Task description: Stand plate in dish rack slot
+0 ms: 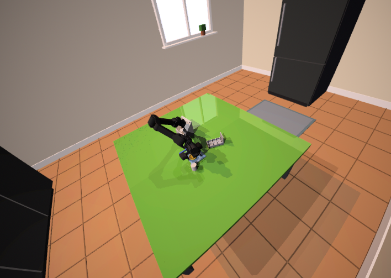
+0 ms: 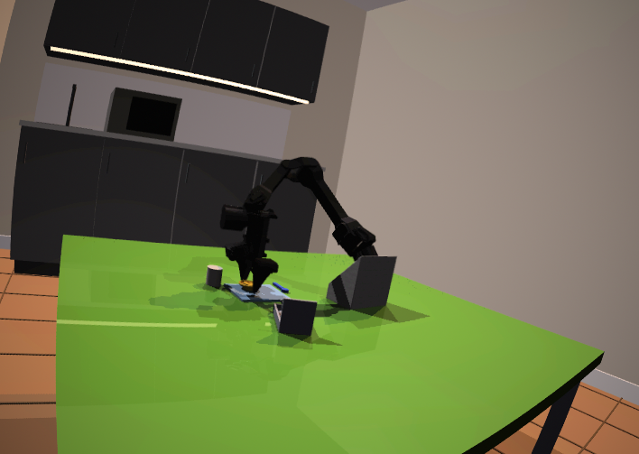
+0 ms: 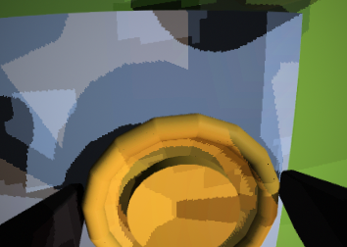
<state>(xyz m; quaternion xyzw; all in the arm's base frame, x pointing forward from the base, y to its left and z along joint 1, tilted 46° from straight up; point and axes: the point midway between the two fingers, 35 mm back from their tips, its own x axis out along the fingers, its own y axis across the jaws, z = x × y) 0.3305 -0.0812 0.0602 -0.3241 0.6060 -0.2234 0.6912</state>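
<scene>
The light blue mat is 20 mm behind my gripper tip, 20 mm to the left of it and 10 mm below it. Round my gripper tip: blue utensil 110 mm behind, 20 mm to the right; then cup 90 mm ahead, 40 mm to the right, 20 mm above; then orange plate 10 mm above.
</scene>
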